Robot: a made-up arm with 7 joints.
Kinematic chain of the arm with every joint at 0, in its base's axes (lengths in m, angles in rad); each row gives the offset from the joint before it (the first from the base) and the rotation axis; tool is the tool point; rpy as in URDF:
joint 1: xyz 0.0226 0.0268 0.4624 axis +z
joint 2: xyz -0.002 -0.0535 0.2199 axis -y
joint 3: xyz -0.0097 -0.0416 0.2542 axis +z
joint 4: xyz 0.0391 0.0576 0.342 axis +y
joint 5: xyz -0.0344 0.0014 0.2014 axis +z
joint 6: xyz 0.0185 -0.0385 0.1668 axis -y
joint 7: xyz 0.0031 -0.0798 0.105 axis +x
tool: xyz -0.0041 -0.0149 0.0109 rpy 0 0 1.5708
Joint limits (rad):
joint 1: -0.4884..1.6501
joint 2: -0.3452..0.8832
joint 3: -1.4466..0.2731
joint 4: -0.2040..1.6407
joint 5: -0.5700..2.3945
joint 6: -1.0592..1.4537
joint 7: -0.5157..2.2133
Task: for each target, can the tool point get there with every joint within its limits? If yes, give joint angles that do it. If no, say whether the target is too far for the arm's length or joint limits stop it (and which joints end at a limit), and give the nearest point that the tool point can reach.
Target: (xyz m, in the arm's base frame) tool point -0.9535 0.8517 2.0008
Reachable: no: too far | nearest point -0.5936 0.4599 1.4704 | short by 0.751 m
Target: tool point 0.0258 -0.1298 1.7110
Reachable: yes | joints 0.1560 0.1729 -0.1050 0.1229 1.3623 0.9508 0.1137
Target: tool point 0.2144 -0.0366 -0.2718
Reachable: no: joint limits stop it (at a limit: joint 2, joint 4, joint 6) | nearest point 0.5520 -0.1482 0.9302 | short by 1.253 m
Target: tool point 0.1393 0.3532 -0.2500
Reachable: no: joint limits stop it (at a limit: joint 2, joint 4, joint 6) | nearest point 0.2125 0.5579 0.9287 | short by 1.199 m
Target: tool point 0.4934 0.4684 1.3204
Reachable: yes | joints 1.3729 -0.2158 -0.4314 1.1917 -0.1919 -0.7247 0.3063
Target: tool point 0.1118 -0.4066 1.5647
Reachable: yes | joints -0.2010 0.0522 -0.6912 0.8372 -0.2285 -0.8151 1.0567
